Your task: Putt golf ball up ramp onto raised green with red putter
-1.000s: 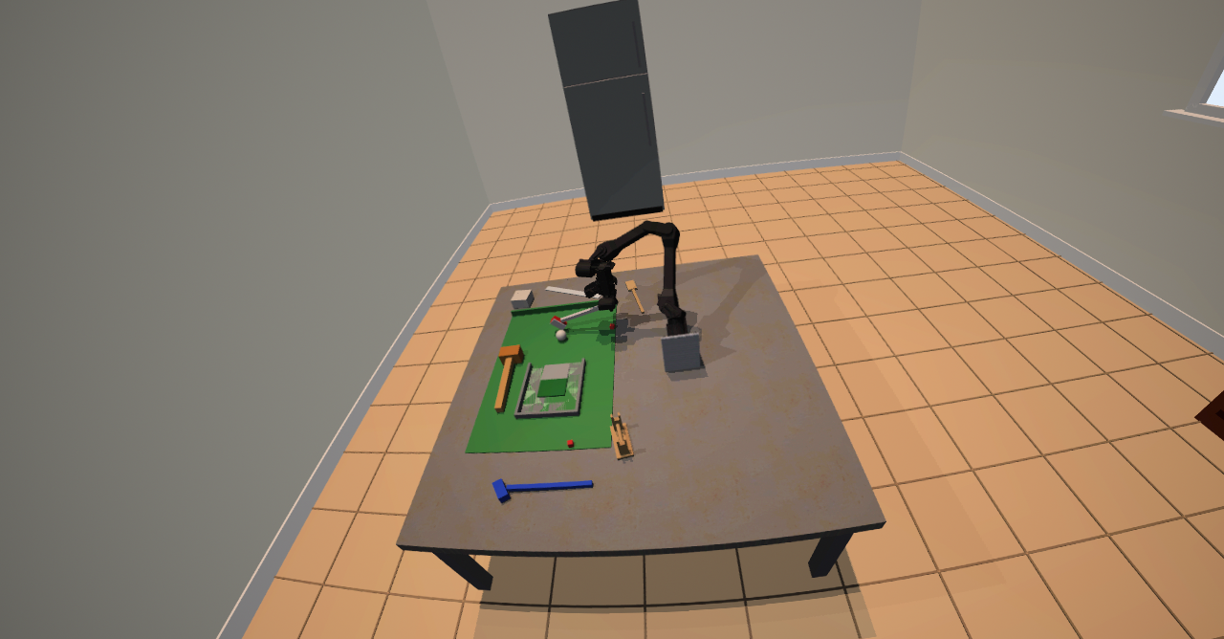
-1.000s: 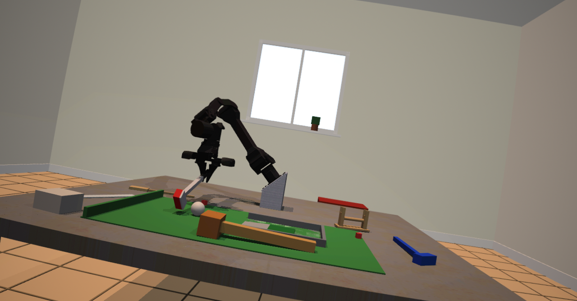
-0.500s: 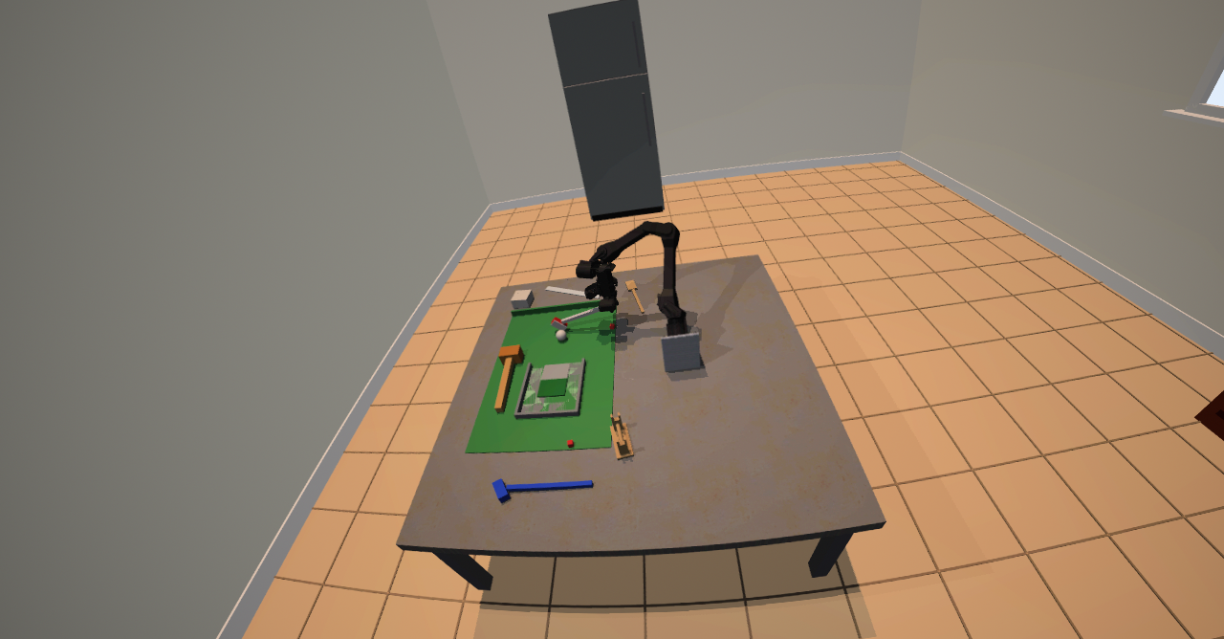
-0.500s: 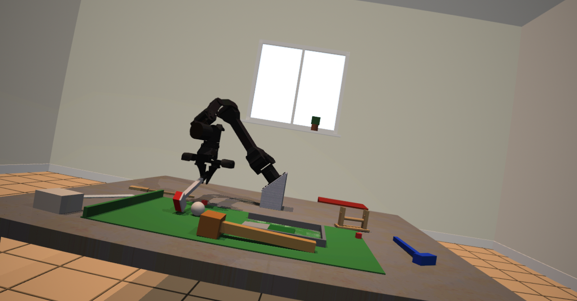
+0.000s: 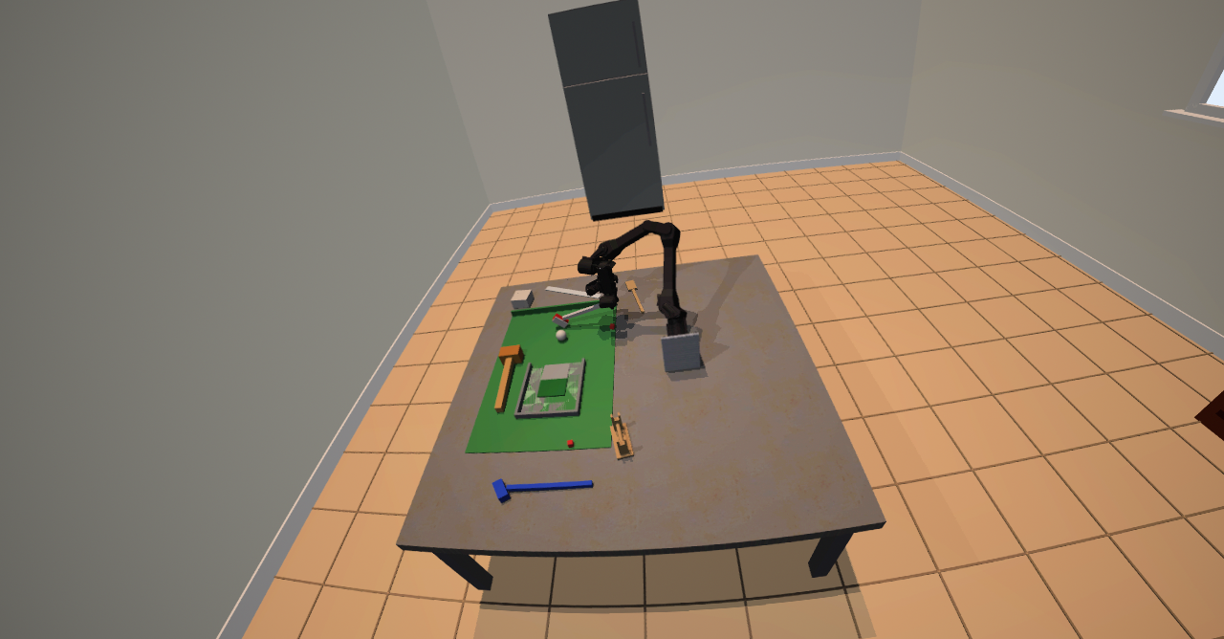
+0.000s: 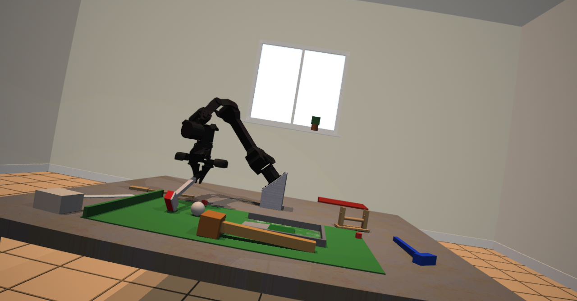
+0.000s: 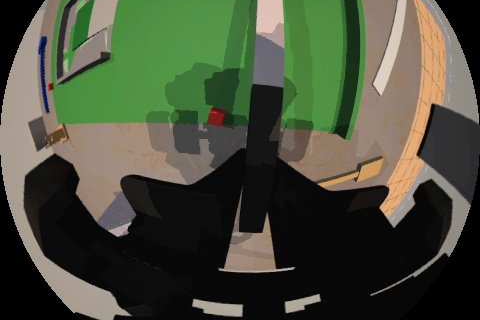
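My gripper tip is 120 mm short of the red putter. Also, from my gripper tip: white golf ball: 210 mm ahead, 70 mm to the left, 50 mm below; then wooden stand: 30 mm behind, 580 mm to the left, 40 mm below; then white bar: 210 mm ahead, 260 mm to the right, 70 mm below.
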